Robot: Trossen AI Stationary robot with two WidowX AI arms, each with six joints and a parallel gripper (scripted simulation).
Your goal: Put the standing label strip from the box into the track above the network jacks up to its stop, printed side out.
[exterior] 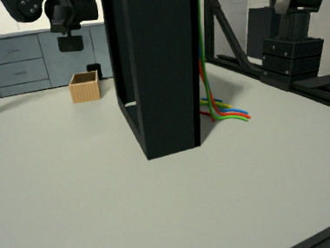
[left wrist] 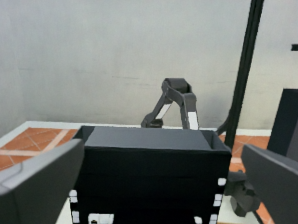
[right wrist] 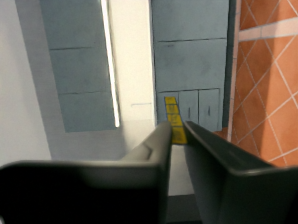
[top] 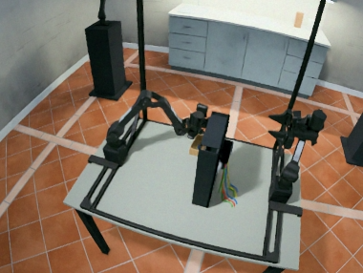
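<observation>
Right now the yellow label strip is 50 mm behind my right hand and 10 mm to the left of it. Also, from my right hand: small box: 60 mm ahead, 200 mm below.
Now: left hand 380 mm past the yellow label strip, 340 mm to the left of it and 290 mm above it. From my left hand the other things lie so: small box: 270 mm behind, 340 mm to the right, 480 mm below.
</observation>
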